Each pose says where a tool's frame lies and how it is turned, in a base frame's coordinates. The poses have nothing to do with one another.
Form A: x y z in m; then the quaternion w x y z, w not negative.
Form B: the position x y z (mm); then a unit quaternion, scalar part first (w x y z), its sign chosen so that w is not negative. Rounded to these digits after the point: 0 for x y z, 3 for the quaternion.
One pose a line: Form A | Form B
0.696 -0.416 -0.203 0.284 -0.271 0.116 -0.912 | 696 -416 -203 0.284 -0.271 0.116 -0.912
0.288 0.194 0.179 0.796 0.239 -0.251 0.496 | 288 194 179 0.796 0.239 -0.251 0.496
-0.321 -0.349 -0.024 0.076 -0.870 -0.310 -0.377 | -321 -349 -24 0.076 -0.870 -0.310 -0.377
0.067 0.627 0.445 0.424 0.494 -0.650 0.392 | 67 627 445 0.424 0.494 -0.650 0.392
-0.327 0.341 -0.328 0.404 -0.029 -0.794 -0.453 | -327 341 -328 0.404 -0.029 -0.794 -0.453
